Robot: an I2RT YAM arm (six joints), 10 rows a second.
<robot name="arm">
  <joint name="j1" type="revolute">
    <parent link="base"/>
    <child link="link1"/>
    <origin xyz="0 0 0.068"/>
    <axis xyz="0 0 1"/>
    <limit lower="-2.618" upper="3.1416"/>
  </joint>
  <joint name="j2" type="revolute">
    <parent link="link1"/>
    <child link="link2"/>
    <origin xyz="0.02 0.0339 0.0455"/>
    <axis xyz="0 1 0"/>
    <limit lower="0" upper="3.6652"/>
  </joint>
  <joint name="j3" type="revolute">
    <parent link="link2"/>
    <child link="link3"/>
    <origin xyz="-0.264 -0.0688 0"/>
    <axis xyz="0 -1 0"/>
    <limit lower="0" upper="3.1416"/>
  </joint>
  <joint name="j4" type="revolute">
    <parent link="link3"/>
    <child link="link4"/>
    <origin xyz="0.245 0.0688 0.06"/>
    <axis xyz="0 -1 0"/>
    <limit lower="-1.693" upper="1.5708"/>
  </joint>
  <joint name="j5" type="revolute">
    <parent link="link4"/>
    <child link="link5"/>
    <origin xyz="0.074 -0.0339 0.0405"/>
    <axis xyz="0 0 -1"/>
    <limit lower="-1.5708" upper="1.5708"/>
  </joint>
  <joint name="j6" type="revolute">
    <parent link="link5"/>
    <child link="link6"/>
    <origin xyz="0.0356 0 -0.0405"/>
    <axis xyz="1 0 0"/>
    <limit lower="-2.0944" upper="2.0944"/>
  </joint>
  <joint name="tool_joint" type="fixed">
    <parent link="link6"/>
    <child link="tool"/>
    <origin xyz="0 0 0" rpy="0 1.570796 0"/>
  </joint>
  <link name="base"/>
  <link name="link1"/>
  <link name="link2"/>
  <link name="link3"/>
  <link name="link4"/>
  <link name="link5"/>
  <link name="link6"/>
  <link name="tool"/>
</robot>
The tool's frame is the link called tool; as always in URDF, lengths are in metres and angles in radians.
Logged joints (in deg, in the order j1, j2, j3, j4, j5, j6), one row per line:
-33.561, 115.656, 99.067, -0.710, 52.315, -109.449
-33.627, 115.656, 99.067, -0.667, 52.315, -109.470
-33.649, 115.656, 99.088, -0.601, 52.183, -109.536
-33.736, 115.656, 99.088, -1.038, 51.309, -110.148
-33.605, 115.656, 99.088, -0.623, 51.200, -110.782
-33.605, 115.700, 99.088, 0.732, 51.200, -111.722
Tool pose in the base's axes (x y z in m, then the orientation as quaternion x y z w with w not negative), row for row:
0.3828, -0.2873, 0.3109, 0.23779, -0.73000, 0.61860, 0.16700
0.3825, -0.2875, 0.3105, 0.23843, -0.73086, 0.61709, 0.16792
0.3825, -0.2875, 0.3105, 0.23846, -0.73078, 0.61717, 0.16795
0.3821, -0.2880, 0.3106, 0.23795, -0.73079, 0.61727, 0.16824
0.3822, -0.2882, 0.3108, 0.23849, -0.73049, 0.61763, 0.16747
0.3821, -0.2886, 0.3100, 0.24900, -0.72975, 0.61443, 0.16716
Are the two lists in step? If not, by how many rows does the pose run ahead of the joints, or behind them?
The pose runs 2 rows behind the joints: the pose in row i belongs to the joints in row i - 2.
